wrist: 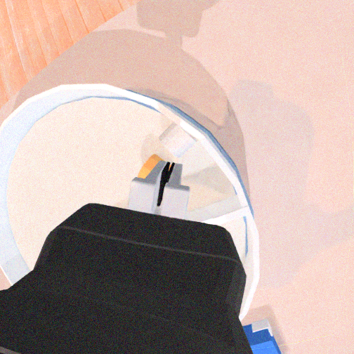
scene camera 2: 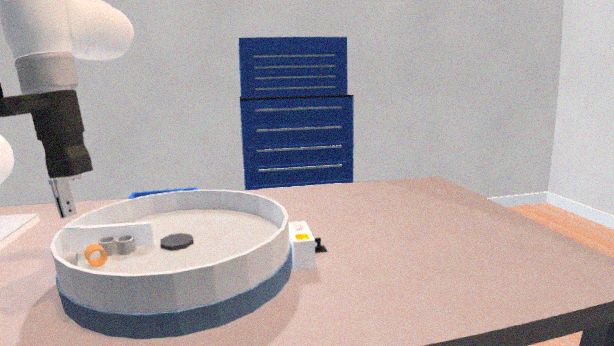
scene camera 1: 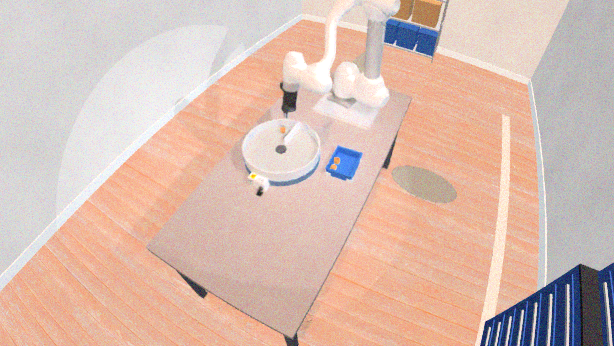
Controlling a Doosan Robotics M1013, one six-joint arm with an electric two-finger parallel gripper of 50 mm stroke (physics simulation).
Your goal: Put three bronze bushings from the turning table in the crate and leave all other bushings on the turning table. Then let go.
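Where they show: gripper, fingertip midpoint: point(scene camera 2: 68, 216) point(scene camera 1: 285, 117); arm's base, origin of the base link: point(scene camera 1: 344, 98).
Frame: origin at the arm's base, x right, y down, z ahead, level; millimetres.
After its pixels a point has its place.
Note:
My gripper point(scene camera 1: 286, 116) @(x 74, y -118, z 513 mm) point(scene camera 2: 67, 216) @(x 74, y -118, z 513 mm) point(wrist: 168, 176) is shut and empty, above the turning table point(scene camera 1: 280, 175) @(x -155, y -61, z 820 mm) point(scene camera 2: 175, 292) @(x 182, y -46, z 729 mm) near its rim. An orange bronze bushing point(scene camera 1: 283, 129) @(x 61, y -59, z 551 mm) point(scene camera 2: 88, 255) @(x 86, y -53, z 544 mm) point(wrist: 149, 166) lies on the turning table beside the white divider; in the wrist view the fingers partly cover it. Two grey bushings point(scene camera 2: 107, 246) @(x 39, y -48, z 553 mm) point(scene camera 2: 123, 247) @(x 34, y -45, z 581 mm) stand near the divider. A pale grey bushing point(wrist: 177, 140) lies near the rim in the wrist view. Two bronze bushings point(scene camera 1: 336, 160) @(x -280, y 14, z 504 mm) point(scene camera 1: 333, 167) @(x -309, y -13, z 577 mm) are in the blue crate point(scene camera 1: 352, 156) @(x -334, y 11, z 424 mm) point(wrist: 265, 346), at its left side.
The white divider point(scene camera 1: 293, 133) @(x 2, y -49, z 534 mm) point(scene camera 2: 144, 234) @(x -3, y -54, z 606 mm) point(wrist: 231, 212) reaches inward from the high rim. A dark hub point(scene camera 1: 281, 149) @(x -23, y -38, z 665 mm) point(scene camera 2: 176, 241) @(x -9, y -38, z 664 mm) is at the turntable's middle. A white box with a yellow label point(scene camera 1: 260, 182) @(x -91, y -34, z 902 mm) point(scene camera 2: 302, 252) @(x -13, y -12, z 897 mm) stands outside its wall.

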